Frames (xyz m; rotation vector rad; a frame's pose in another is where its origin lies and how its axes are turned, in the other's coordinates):
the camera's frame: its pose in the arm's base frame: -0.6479 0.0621 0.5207 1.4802 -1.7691 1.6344
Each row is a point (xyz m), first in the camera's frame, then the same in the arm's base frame.
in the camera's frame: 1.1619 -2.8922 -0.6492
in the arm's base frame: 0.9771 0.6313 3.1987
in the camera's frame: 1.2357 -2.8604 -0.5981
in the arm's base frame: 0.9407 0.5470 3.2240
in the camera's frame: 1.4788 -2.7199 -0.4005
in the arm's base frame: 0.8030 0.2373 3.2792
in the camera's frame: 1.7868 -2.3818 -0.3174
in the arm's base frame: 0.4313 -0.0398 3.3120
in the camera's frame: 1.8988 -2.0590 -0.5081
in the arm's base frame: 0.0449 0.0138 3.2813
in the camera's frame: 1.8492 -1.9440 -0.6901
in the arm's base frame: -0.1008 0.1731 3.2342
